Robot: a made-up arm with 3 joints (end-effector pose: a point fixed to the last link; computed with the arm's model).
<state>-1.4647 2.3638 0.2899</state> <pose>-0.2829 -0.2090 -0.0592 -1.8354 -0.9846 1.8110</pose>
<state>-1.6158 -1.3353 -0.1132</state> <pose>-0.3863 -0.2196 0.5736 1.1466 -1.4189 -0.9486</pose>
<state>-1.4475 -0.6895 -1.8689</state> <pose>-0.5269 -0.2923 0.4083 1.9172 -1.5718 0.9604</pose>
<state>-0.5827 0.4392 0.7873</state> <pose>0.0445 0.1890 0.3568 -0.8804 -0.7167 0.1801</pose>
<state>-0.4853 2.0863 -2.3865</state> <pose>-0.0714 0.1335 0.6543 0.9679 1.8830 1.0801</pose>
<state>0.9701 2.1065 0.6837</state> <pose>-0.0053 -0.0995 0.4524 0.5567 -0.0957 1.8990</pose>
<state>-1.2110 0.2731 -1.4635</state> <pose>-0.4520 -0.0412 0.6071 1.1021 -0.7808 1.0419</pose>
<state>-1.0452 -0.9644 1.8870</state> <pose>0.0619 -0.2728 0.3343 -1.1087 0.1501 -1.3557</pose>
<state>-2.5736 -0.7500 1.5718</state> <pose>-0.2375 -0.1870 0.2886 0.1596 -1.3921 -1.7553</pose>
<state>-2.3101 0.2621 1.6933</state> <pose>-0.1863 -0.0346 0.3367 -1.0738 -1.8139 -1.8252</pose>
